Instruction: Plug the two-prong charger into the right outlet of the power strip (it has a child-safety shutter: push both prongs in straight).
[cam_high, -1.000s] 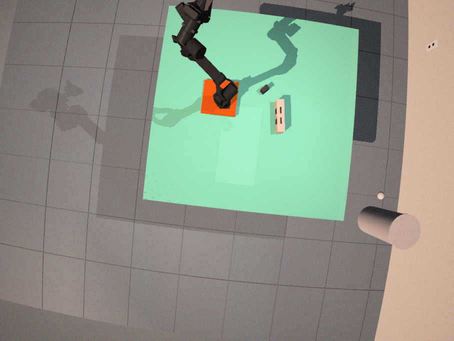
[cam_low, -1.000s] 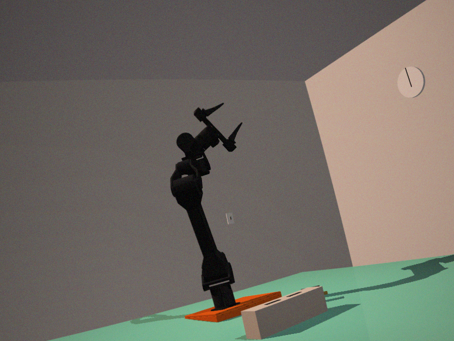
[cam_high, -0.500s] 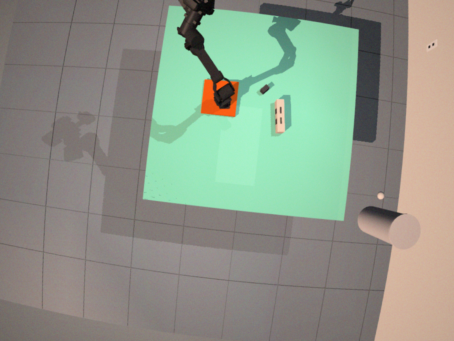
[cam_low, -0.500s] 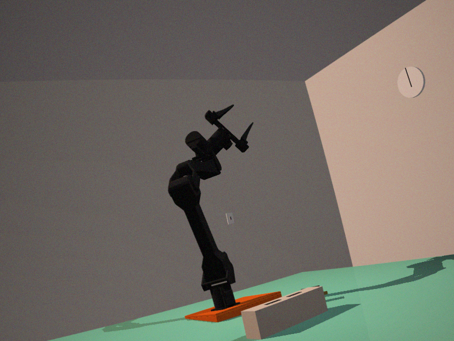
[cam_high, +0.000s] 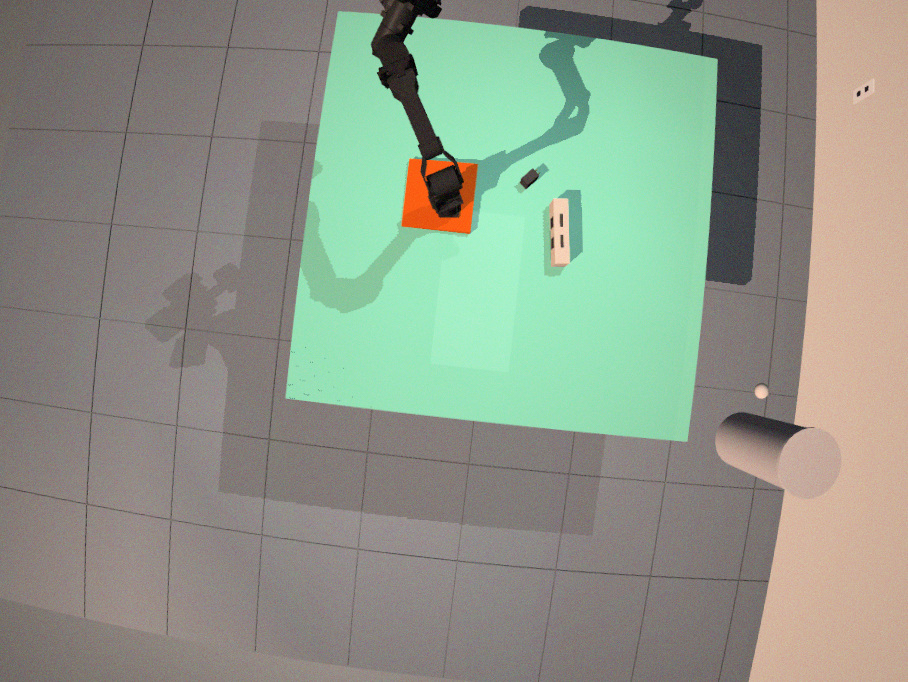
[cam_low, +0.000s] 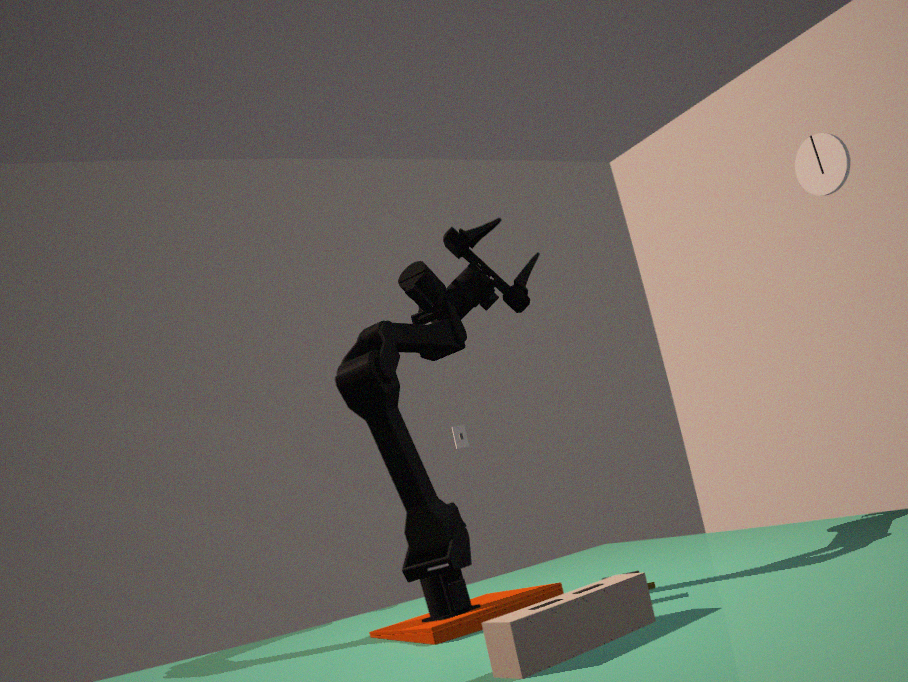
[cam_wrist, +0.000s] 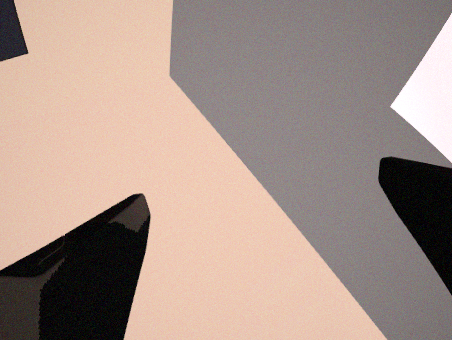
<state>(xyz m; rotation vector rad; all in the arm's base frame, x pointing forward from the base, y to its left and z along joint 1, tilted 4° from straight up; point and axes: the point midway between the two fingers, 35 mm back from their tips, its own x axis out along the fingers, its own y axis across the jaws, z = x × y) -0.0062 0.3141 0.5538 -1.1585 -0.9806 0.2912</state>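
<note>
Right now my gripper tip is 580 mm above the two-prong charger, 290 mm short of it and 220 mm to the left of it.
</note>
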